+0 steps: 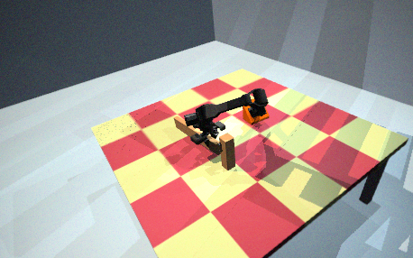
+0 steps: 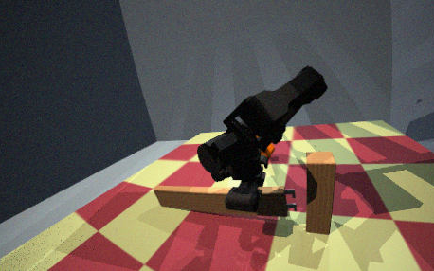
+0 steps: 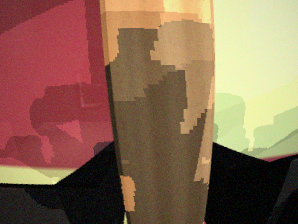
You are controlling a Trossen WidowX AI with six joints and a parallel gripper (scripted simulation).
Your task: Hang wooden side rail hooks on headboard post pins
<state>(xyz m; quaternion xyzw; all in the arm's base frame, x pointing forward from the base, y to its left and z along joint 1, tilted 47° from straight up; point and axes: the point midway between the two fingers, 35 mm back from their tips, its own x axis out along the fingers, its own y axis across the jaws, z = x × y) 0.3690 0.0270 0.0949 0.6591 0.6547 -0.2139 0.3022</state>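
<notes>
Now: gripper tip 1 cm past the wooden headboard post, 14 cm to the right of it and 4 cm below it.
</notes>
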